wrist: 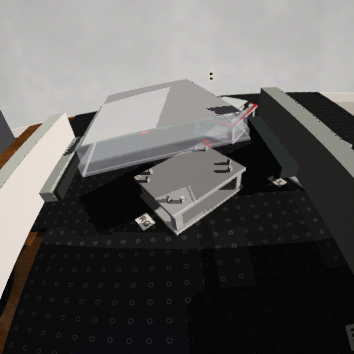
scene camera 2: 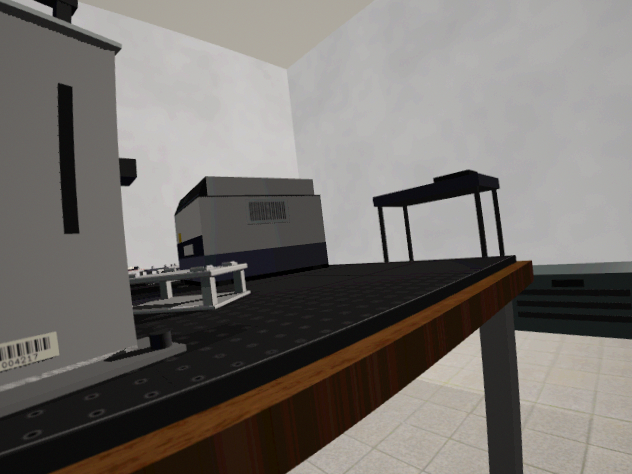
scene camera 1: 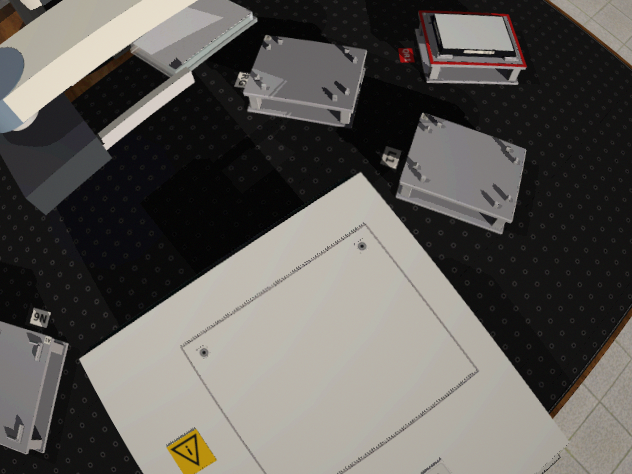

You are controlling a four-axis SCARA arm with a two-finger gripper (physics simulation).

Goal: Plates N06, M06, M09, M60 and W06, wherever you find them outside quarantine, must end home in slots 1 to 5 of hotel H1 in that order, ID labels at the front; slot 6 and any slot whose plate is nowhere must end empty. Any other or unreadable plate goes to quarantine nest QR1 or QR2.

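Places are measured from the arm's base along level axes (x right, y up, z back), in centimetres.
Where they show: gripper, fingertip midpoint: (wrist: 162, 114) (scene camera 1: 163, 48).
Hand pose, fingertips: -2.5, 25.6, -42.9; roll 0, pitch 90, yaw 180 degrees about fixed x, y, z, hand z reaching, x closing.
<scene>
Each offset is from my fingertips to the top centre of the thing, as dx, dy, dz. "pt": to the spot under its first point.
My gripper (wrist: 162, 114) is shut on a wide plate with a clear body and a flat grey top @[pt -4.8, -0.5, -1.2] (scene camera 1: 204, 33) (wrist: 150, 107). It holds the plate level, above and behind nest RG @[-18.8, -18.4, -1.6] (scene camera 1: 301, 68) (wrist: 192, 172) in the wrist view. Its ID is not readable. In scene camera 1 the arm hides part of the plate. A dark plate with a light top @[-44.1, -17.9, -13.8] (scene camera 1: 474, 33) sits in the red-rimmed quarantine nest QR1 @[-44.1, -18.8, -13.8] (scene camera 1: 477, 65); its small front label is unreadable. Nests RG and L1 @[-24.3, -18.4, -28.5] (scene camera 1: 464, 165) hold no plate. Hotel H1 and nest QR2 cannot be made out.
A large pale instrument housing @[+12.3, +0.8, -39.3] (scene camera 1: 326, 316) fills the lower middle of scene camera 1. Another nest @[pt +40.8, -19.4, -12.0] (scene camera 1: 25, 387) stands left of it, beside an upside-down label that looks like N6. Scene camera 2 shows a grey cabinet @[pt +66.4, -13.1, +6.0] (scene camera 2: 56, 204), a box instrument @[pt +26.9, -11.1, -36.3] (scene camera 2: 265, 224) and a dark raised stand (scene camera 2: 433, 192).
</scene>
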